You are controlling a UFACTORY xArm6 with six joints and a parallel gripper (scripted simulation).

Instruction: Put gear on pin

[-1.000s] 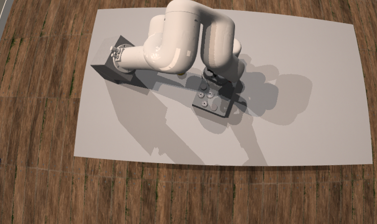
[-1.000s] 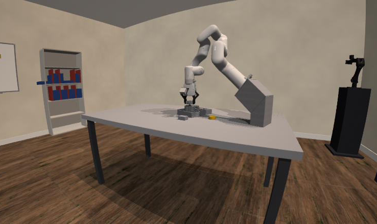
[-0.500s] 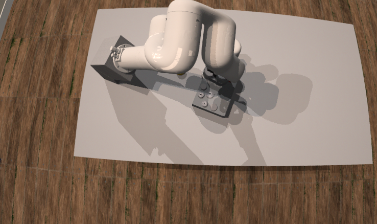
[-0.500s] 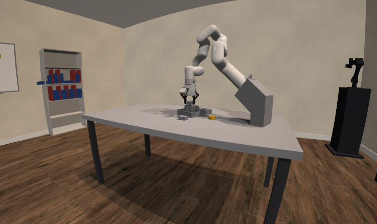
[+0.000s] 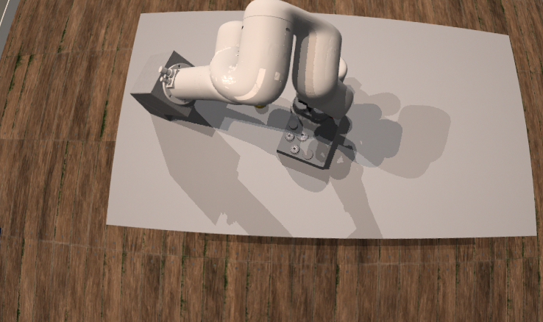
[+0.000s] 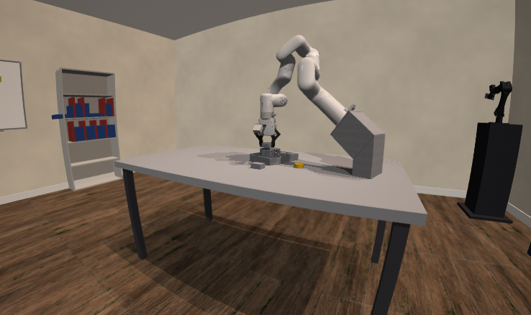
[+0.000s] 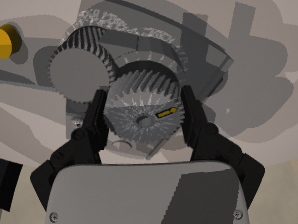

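Right now my hand is right at the gear. Also, from my hand: small grey block (3 cm behind, 16 cm to the left, 9 cm below); yellow disc (21 cm behind, 4 cm to the left, 9 cm below).
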